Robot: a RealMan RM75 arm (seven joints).
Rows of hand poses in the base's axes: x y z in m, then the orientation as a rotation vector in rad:
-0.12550, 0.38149, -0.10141, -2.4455, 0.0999, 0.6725
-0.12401, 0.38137, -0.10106, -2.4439, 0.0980, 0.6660
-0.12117, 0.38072, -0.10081, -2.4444, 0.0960, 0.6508
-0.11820, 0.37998, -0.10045, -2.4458, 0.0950, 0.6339
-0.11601, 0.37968, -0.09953, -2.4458, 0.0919, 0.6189
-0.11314, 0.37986, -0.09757, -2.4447, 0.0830, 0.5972
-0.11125, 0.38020, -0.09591, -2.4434, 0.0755, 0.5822
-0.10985, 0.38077, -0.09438, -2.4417, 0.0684, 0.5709
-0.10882, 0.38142, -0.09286, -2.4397, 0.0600, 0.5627
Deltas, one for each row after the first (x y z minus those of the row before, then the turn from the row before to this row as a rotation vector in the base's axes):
0.00149, -0.00012, 0.00035, 0.0030, -0.0047, -0.0009
0.00284, -0.00065, 0.00025, 0.0025, -0.0112, -0.0027
0.00297, -0.00074, 0.00036, 0.0016, -0.0123, -0.0037
0.00219, -0.00030, 0.00092, 0.0030, -0.0113, -0.0020
0.00287, 0.00018, 0.00196, 0.0062, -0.0172, 0.0000
0.00189, 0.00034, 0.00166, 0.0050, -0.0121, 0.0008
0.00140, 0.00057, 0.00153, 0.0047, -0.0094, 0.0015
0.00103, 0.00065, 0.00152, 0.0047, -0.0075, 0.0032

